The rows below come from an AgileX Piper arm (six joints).
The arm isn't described. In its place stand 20 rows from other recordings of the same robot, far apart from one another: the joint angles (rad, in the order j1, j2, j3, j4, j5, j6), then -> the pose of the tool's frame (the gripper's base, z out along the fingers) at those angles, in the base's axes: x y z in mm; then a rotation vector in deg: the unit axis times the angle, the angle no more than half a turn.
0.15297, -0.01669, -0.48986, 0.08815, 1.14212, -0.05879 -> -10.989 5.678 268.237 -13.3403 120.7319 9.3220
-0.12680, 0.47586, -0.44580, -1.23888, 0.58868, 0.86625 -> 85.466 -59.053 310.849 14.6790 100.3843 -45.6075
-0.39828, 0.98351, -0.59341, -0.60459, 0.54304, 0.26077 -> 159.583 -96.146 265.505 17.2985 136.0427 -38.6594
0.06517, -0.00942, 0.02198, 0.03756, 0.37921, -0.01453 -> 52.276 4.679 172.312 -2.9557 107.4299 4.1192
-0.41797, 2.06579, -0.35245, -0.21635, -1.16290, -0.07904 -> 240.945 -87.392 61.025 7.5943 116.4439 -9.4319
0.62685, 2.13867, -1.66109, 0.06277, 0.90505, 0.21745 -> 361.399 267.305 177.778 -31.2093 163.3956 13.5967
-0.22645, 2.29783, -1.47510, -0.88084, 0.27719, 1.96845 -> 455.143 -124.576 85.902 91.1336 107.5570 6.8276
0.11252, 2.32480, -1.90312, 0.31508, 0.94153, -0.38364 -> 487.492 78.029 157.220 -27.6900 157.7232 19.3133
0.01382, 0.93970, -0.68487, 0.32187, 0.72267, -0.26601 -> 172.947 21.432 285.948 -7.8272 138.7335 14.5058
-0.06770, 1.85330, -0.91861, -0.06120, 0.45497, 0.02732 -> 321.531 -24.252 122.333 3.5948 164.6036 -3.2727
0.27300, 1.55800, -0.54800, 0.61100, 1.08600, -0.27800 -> 157.892 92.174 145.604 10.5241 -151.4172 -36.6784
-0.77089, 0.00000, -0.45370, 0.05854, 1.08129, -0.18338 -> 2.696 3.932 262.877 35.5626 117.9275 -28.3479
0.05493, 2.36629, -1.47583, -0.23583, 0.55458, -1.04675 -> 438.796 12.914 39.879 -103.4533 137.6207 -19.7456
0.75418, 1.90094, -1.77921, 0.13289, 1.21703, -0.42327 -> 289.638 287.615 305.298 -88.5055 136.3570 14.9131
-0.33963, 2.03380, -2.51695, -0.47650, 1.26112, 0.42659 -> 387.288 -178.999 462.461 51.1962 115.2661 -30.9371
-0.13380, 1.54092, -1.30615, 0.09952, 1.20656, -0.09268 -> 299.482 -31.787 302.850 5.5481 166.8545 5.9868
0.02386, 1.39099, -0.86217, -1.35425, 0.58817, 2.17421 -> 288.482 -42.441 278.294 64.0870 98.6605 -4.1300
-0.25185, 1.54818, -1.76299, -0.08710, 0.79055, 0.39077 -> 333.067 -91.512 459.301 35.8619 112.2362 -0.8914
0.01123, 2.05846, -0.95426, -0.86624, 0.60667, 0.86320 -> 328.172 -35.846 71.419 9.4989 166.8803 -37.5588
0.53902, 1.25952, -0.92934, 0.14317, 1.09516, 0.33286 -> 182.987 122.894 276.923 -13.2087 169.6551 18.8161
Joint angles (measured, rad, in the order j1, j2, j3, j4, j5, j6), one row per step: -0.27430, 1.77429, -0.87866, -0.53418, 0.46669, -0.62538; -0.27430, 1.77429, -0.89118, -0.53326, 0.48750, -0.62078; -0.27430, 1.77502, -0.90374, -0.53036, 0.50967, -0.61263; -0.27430, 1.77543, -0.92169, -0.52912, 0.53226, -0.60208; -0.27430, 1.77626, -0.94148, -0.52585, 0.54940, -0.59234; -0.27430, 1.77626, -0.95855, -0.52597, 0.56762, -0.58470; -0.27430, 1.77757, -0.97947, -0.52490, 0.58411, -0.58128; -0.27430, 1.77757, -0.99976, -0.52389, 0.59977, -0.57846; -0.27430, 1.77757, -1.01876, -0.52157, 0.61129, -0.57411; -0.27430, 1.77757, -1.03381, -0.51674, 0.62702, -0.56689; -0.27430, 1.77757, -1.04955, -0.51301, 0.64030, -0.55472
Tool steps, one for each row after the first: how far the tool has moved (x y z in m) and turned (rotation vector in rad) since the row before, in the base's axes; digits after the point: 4 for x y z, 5 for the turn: 0.0012, -0.0012, 0.0024, -0.00406, 0.00563, -0.01222; 0.0010, -0.0011, 0.0021, -0.00173, 0.00600, -0.01742; 0.0022, -0.0015, 0.0035, -0.00379, 0.00034, -0.01866; 0.0031, -0.0014, 0.0039, -0.00225, -0.00630, -0.01740; 0.0023, -0.0014, 0.0036, -0.00458, -0.00218, -0.01363; 0.0033, -0.0015, 0.0041, -0.00513, -0.00508, -0.01002; 0.0031, -0.0014, 0.0045, -0.00528, -0.00633, -0.00919; 0.0031, -0.0012, 0.0043, -0.00315, -0.00977, -0.00985; 0.0018, -0.0009, 0.0032, 0.00039, -0.00372, -0.01561; 0.0021, -0.0009, 0.0035, 0.00084, -0.00827, -0.01839
